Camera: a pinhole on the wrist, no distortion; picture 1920 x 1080 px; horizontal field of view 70.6 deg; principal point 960.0 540.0 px. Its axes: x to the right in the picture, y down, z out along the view. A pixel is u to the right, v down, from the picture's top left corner.
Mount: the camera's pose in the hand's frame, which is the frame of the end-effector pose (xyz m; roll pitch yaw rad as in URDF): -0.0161 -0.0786 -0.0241 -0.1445 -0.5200 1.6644
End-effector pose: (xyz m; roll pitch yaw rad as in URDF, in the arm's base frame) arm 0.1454 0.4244 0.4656 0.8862 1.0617 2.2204
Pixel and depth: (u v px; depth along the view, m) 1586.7 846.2 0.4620
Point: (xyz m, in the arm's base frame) 0.4483 0.7567 0.7194
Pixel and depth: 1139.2 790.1 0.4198
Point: 0.5086 0.6545 0.6036
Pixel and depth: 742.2 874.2 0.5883
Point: 0.7441 0.6492 0.6034
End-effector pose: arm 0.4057 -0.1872 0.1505 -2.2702 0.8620 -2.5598
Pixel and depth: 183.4 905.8 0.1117
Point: 0.4388 -0.3456 0.2695
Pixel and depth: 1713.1 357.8 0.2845
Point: 0.6563 -0.3653 0.0795
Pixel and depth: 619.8 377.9 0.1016
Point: 0.4353 -0.3321 0.2132
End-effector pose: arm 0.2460 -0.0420 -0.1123 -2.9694 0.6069 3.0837
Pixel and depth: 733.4 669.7 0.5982
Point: 0.5132 -0.5927 -0.3266
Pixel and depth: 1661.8 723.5 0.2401
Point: 0.4309 -0.1853 -0.2467
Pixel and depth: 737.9 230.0 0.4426
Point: 0.3348 -0.4612 -0.3574
